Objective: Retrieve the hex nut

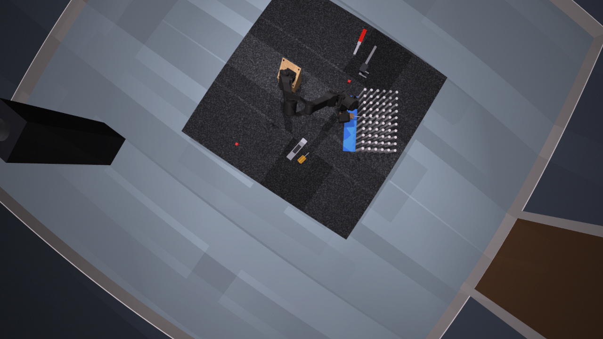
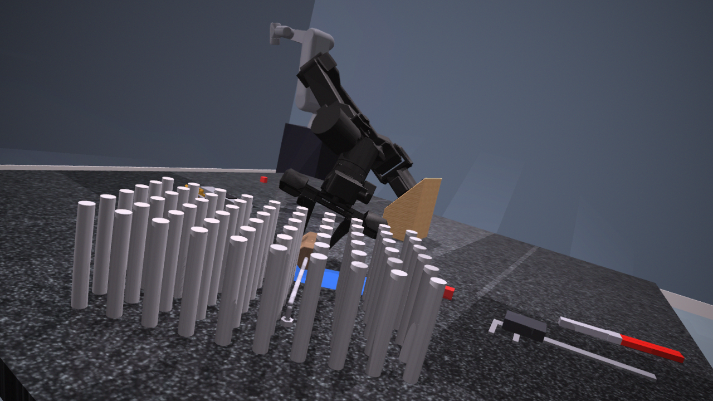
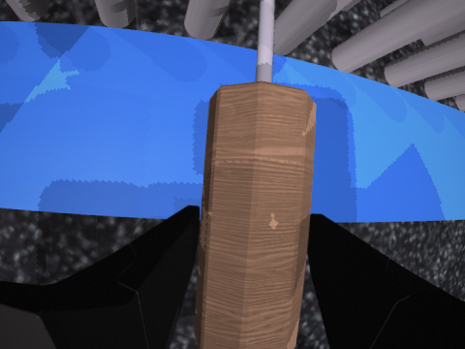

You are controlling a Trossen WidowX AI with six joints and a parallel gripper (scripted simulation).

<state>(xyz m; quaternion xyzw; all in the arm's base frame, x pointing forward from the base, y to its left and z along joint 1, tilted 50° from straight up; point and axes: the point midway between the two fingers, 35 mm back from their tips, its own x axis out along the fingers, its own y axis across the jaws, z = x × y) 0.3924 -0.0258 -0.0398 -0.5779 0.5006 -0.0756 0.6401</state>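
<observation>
My gripper tip is now 5 cm short of the blue taped strip, 3 cm above it and 1 cm to the left of it. The rest, counted from my gripper tip: yellow tool 37 cm to the right, 8 cm behind, 1 cm below; then flat grey piece 35 cm to the right, 14 cm behind, 1 cm below; then hex nut 18 cm ahead, 11 cm to the left, 2 cm below.
</observation>
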